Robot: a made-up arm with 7 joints.
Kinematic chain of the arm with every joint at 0, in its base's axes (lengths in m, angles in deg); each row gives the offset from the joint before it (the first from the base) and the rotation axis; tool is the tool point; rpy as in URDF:
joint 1: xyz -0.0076 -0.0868 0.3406 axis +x
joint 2: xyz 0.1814 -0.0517 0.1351 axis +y
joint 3: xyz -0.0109 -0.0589 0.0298 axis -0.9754 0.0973 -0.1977
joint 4: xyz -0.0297 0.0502 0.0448 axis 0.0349 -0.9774 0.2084
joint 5: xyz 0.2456 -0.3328 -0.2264 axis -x
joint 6: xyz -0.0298 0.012 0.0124 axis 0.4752 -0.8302 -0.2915
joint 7: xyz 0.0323 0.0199 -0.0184 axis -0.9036 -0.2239 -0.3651
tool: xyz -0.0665 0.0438 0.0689 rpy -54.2 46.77 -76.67
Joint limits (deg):
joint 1: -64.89..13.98
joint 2: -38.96..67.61
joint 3: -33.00..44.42
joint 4: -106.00..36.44
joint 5: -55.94..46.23
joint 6: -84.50..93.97
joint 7: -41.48..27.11
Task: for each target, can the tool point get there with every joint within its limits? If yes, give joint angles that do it. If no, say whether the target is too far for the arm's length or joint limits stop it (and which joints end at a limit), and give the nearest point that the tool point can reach.
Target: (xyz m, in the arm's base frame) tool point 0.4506 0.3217 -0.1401
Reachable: no: joint limits stop it (at a limit: joint 1, joint 3, joint 5, joint 7) | nearest point 0.2902 -0.1715 0.1552 | short by 0.597 m
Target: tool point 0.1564 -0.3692 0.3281
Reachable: yes | joints -10.34 55.15 -19.60 -1.74 -24.12 57.18 20.74
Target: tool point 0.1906 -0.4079 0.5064
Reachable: yes | joints -19.75 -5.53 13.39 -25.46 -2.87 63.87 13.91
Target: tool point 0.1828 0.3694 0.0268
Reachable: no: joint limits stop it (at a limit: joint 1, joint 3, joint 5, joint 7) | nearest point 0.1789 -0.1622 0.1419 | short by 0.544 m
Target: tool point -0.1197 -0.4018 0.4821
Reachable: yes | joints 7.92 18.34 8.01 -85.77 17.15 -59.22 14.50
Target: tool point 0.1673 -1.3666 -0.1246
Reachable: no: too far | nearest point 0.1376 -0.5896 0.2545 | short by 0.865 m
